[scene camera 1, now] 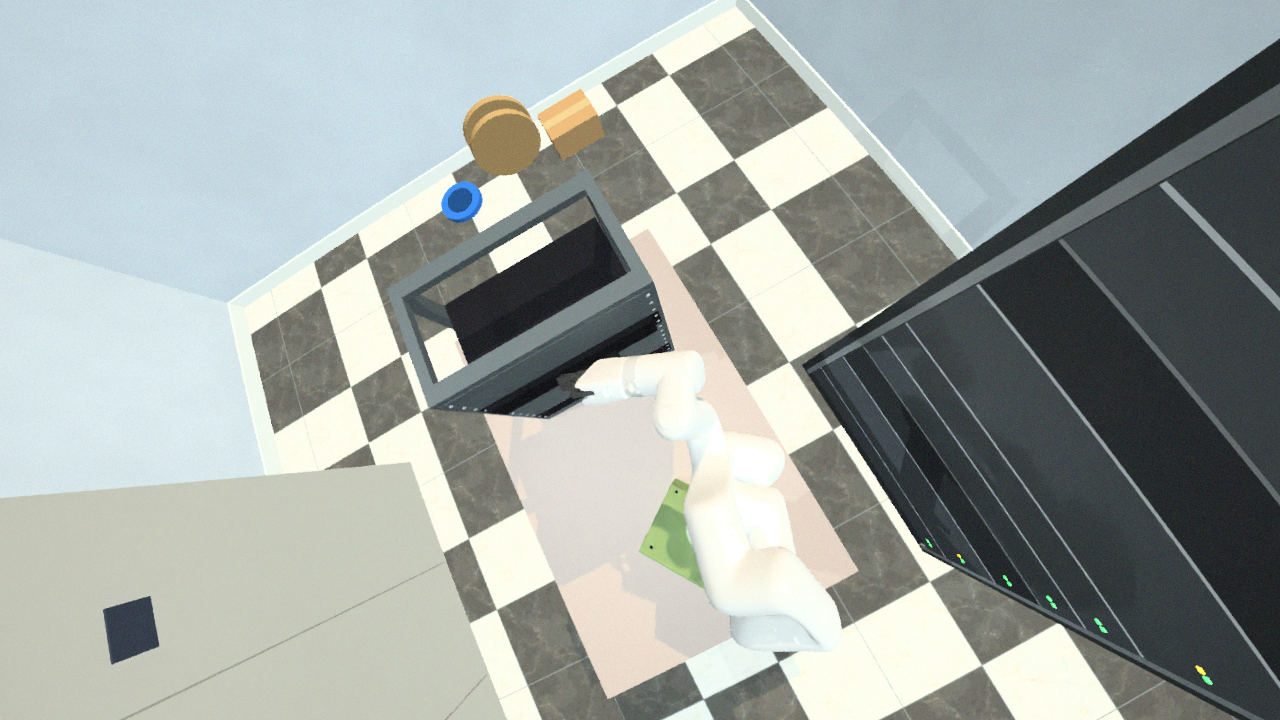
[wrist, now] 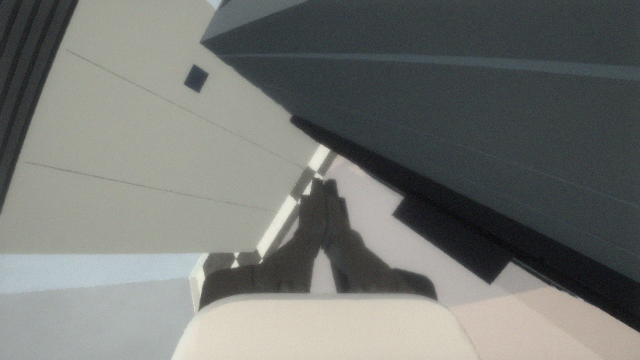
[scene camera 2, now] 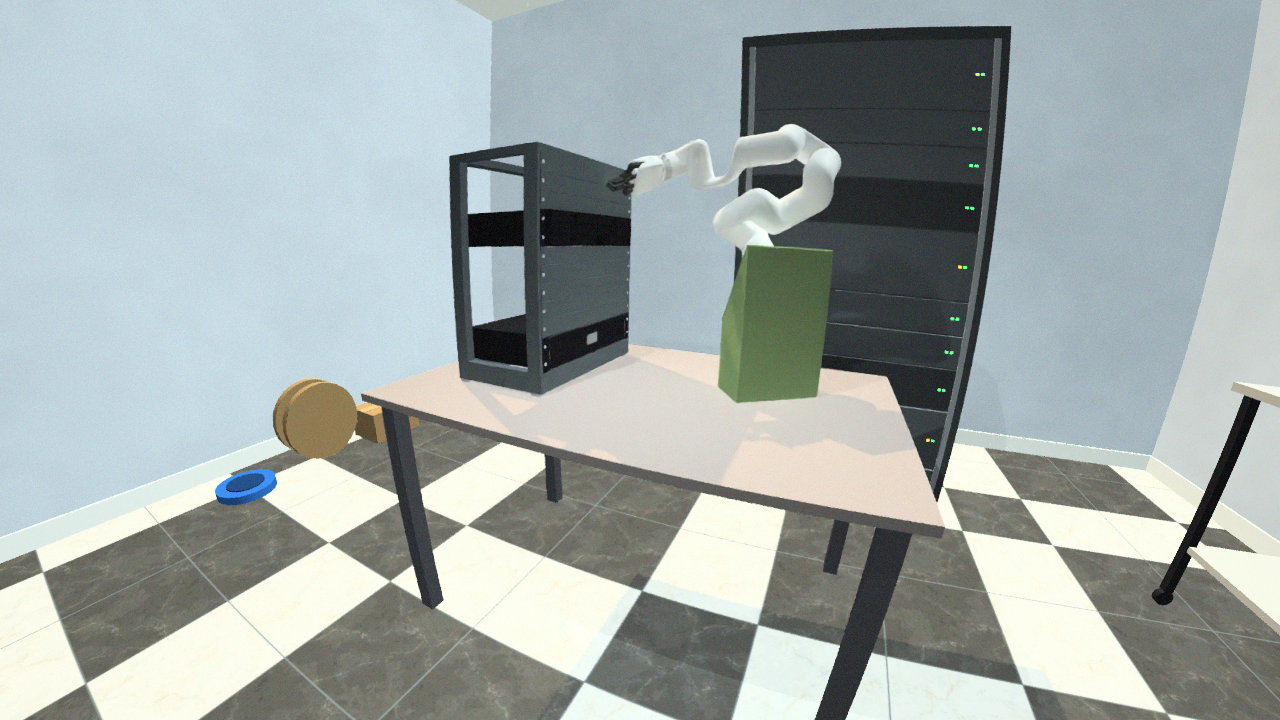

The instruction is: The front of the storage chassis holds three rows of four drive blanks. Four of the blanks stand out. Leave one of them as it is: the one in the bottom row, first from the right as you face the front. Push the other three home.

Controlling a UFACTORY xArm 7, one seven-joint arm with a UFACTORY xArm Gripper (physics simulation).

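Pixels of known places: gripper, fingertip midpoint: (scene camera 1: pixel 560 382) (wrist: pixel 320 192) (scene camera 2: pixel 609 186); arm's base, link origin: (scene camera 2: pixel 780 290).
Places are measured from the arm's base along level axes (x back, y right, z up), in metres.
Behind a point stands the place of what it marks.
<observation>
The black storage chassis (scene camera 2: pixel 586 229) {x -0.513, y -0.085, z 0.143 m} (wrist: pixel 380 165) {x -0.514, y -0.048, z 0.187 m} sits in the upper part of an open grey rack frame. Its rows and separate blanks are too dark and small to tell apart. In the wrist view, one dark block (wrist: pixel 452 240) {x -0.478, y 0.036, z 0.128 m} stands out from the black front, to the right of the fingertips and a little lower in the picture; its row cannot be told. My gripper (scene camera 1: pixel 565 383) {x -0.463, y -0.044, z 0.261 m} (scene camera 2: pixel 614 185) {x -0.463, y -0.044, z 0.261 m} (wrist: pixel 320 192) {x -0.463, y -0.044, z 0.261 m} is shut and empty. It is in front of the rack, higher than the chassis in scene camera 2, and its fingertips are apart from the block in the wrist view.
The rack frame (scene camera 1: pixel 537 334) {x -0.543, y -0.014, z 0.341 m} (scene camera 2: pixel 534 268) {x -0.563, y -0.274, z 0.047 m} has grey panels (wrist: pixel 475 115) {x -0.514, y 0.028, z 0.301 m} above the chassis and a black unit (scene camera 2: pixel 563 349) {x -0.539, y -0.175, z -0.170 m} with a white label near its bottom. It stands on a pinkish table (scene camera 1: pixel 617 662) {x 0.213, y -0.501, z -0.274 m} (scene camera 2: pixel 680 447) {x -0.164, y -0.428, z -0.274 m}. A green pedestal (scene camera 1: pixel 666 537) {x -0.065, y -0.080, z 0.058 m} (scene camera 2: pixel 783 322) {x 0.013, y -0.085, z -0.070 m} carries the arm.
</observation>
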